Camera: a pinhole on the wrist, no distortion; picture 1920 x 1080 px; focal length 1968.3 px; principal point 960.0 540.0 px. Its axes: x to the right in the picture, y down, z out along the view. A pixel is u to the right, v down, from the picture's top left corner.
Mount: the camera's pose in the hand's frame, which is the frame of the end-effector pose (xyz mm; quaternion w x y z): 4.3 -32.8 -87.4 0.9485 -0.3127 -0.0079 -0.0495
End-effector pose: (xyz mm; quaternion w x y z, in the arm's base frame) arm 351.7 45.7 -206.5 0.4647 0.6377 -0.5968 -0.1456
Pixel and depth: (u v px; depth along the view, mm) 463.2 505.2 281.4
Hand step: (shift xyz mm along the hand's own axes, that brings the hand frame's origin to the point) -62.4 136.7 138.6
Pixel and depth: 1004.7 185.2 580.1
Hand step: 16.3 227.0 441.7
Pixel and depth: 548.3 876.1 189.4
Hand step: -28.9 109.1 44.0
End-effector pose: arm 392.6 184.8 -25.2 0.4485 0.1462 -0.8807 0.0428
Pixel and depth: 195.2 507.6 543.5
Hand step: -198.0 301.7 345.3
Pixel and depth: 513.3 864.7 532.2
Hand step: -98.7 364.3 283.1
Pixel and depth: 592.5 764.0 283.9
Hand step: -40.7 166.4 119.4
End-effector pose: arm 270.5 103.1 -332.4 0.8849 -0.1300 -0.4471 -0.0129
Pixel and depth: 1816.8 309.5 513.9
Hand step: 229.1 204.4 371.9
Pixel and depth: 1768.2 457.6 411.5
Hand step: 177.3 182.8 261.5
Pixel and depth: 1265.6 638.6 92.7
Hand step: 20.6 24.7 -14.9
